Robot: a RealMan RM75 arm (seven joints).
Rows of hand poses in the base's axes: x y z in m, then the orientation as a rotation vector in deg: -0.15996 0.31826 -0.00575 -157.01 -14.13 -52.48; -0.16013 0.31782 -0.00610 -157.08 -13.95 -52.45; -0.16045 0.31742 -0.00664 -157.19 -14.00 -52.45; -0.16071 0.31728 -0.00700 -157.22 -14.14 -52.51; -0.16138 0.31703 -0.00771 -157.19 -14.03 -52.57; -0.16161 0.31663 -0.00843 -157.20 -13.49 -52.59; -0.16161 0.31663 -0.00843 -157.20 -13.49 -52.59; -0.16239 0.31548 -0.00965 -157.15 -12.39 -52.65; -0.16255 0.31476 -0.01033 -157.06 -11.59 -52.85; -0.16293 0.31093 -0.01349 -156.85 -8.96 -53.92; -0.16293 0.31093 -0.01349 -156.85 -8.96 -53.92; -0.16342 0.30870 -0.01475 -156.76 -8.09 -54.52; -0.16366 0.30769 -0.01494 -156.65 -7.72 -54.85; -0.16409 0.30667 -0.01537 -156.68 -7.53 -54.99; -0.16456 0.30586 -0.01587 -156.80 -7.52 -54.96; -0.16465 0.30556 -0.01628 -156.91 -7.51 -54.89; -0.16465 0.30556 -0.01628 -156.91 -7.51 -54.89; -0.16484 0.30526 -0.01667 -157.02 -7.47 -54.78; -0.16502 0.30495 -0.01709 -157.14 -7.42 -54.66; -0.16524 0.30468 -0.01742 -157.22 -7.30 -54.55
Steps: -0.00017 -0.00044 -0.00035 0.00 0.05 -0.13; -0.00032 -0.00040 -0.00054 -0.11 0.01 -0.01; -0.00026 -0.00014 -0.00036 -0.08 -0.05 0.07; -0.00067 -0.00025 -0.00071 0.05 -0.03 -0.07; -0.00023 -0.00040 -0.00072 0.14 0.04 -0.34; 0.00000 0.00000 0.00000 0.00 0.00 0.00; -0.00078 -0.00115 -0.00122 0.34 0.05 -0.68; -0.00016 -0.00072 -0.00068 0.26 -0.08 -0.50; -0.00038 -0.00383 -0.00316 0.65 -0.51 -1.76; 0.00000 0.00000 0.00000 0.00 0.00 0.00; -0.00049 -0.00223 -0.00126 0.16 -0.34 -0.62; -0.00024 -0.00101 -0.00019 0.11 -0.21 -0.26; -0.00043 -0.00102 -0.00043 -0.01 -0.07 -0.15; -0.00047 -0.00081 -0.00050 -0.10 0.04 -0.04; -0.00009 -0.00030 -0.00041 -0.08 0.07 -0.03; 0.00000 0.00000 0.00000 0.00 0.00 0.00; -0.00019 -0.00030 -0.00039 -0.06 0.10 -0.04; -0.00018 -0.00031 -0.00042 -0.06 0.10 -0.05; -0.00022 -0.00027 -0.00033 -0.01 0.10 -0.08
